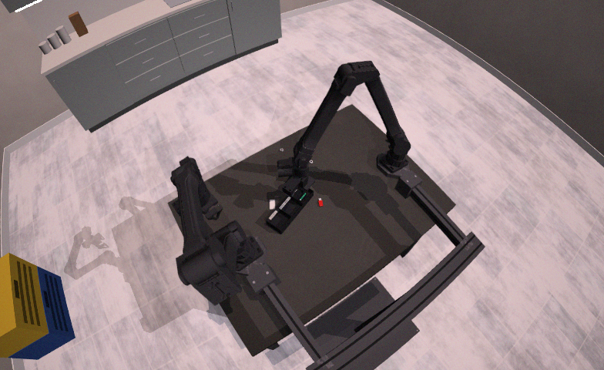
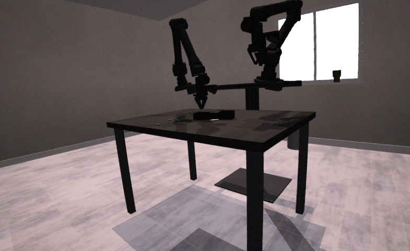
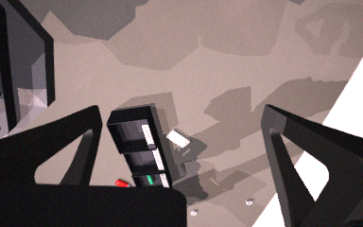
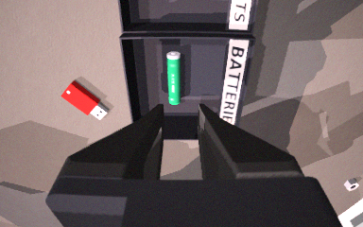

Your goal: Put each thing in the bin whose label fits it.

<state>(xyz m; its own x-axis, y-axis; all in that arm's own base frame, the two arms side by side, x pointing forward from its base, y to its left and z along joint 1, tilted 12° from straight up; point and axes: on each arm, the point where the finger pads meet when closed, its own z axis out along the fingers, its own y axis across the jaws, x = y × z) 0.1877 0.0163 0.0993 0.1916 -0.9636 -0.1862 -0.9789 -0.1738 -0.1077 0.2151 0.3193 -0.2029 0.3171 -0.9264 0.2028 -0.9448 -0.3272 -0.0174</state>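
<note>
The green battery is 6 cm below my right hand. The rest, counted from my right hand: black labelled bin 2 cm behind, 8 cm to the left, 5 cm below; then red usb stick 7 cm behind, 6 cm to the right, 7 cm below; then white card 5 cm ahead, 14 cm to the left, 7 cm below.
</note>
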